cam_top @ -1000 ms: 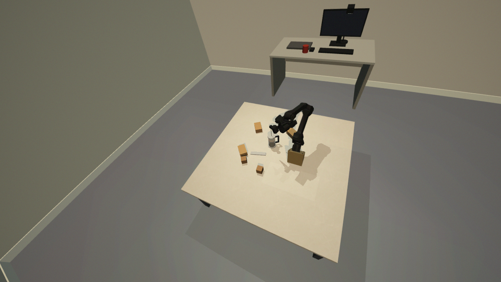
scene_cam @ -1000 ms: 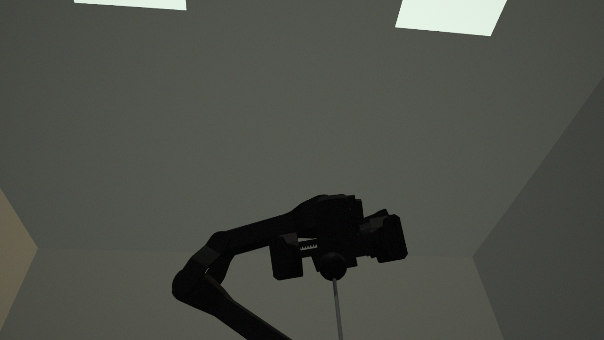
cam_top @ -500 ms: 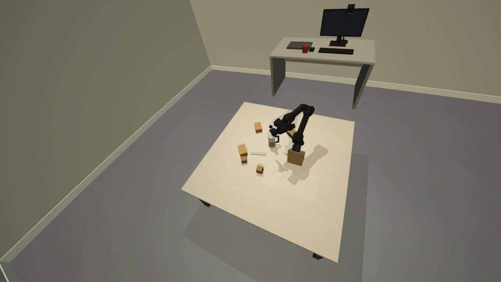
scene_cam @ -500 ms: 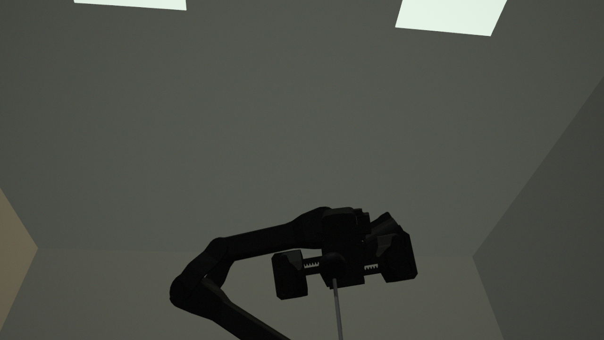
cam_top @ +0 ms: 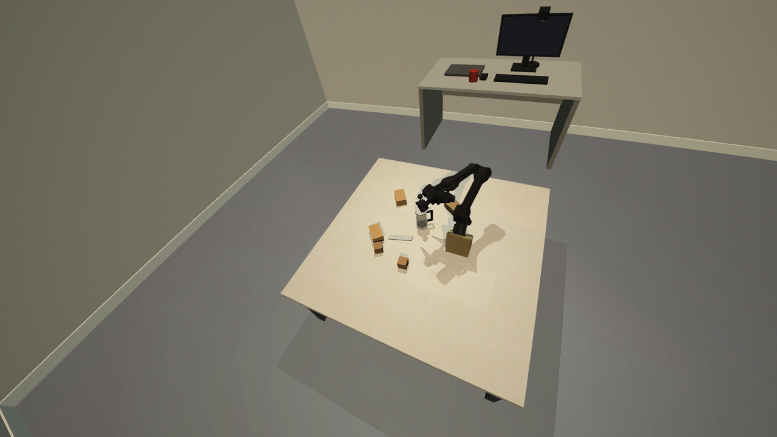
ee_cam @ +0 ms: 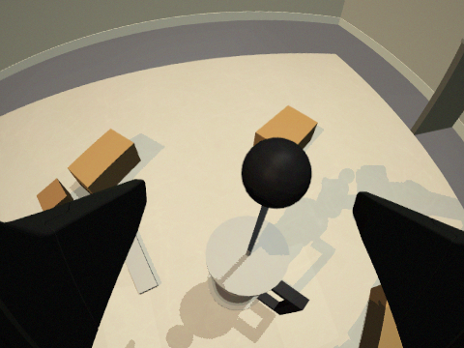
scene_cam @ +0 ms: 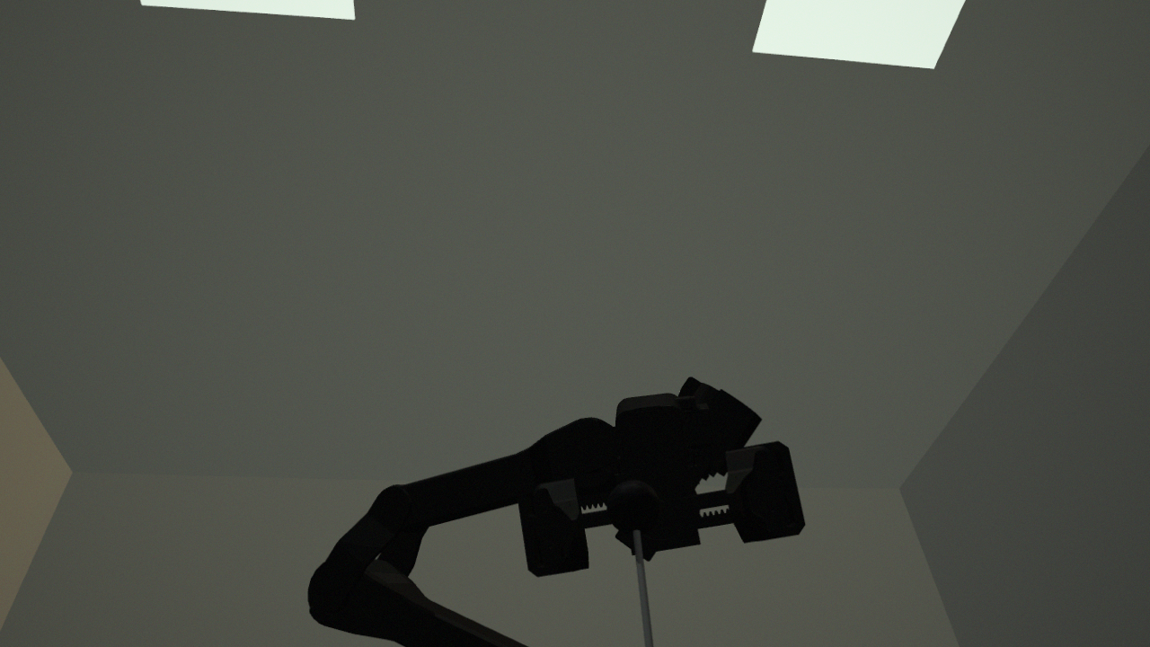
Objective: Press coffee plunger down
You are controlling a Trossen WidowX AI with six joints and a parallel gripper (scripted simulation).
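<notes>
Now: the coffee press 1 cm behind my gripper tip, 2 cm to the right of it and 13 cm below it. Round my gripper tip: flat grey strip: 11 cm ahead, 12 cm to the left, 26 cm below.
</notes>
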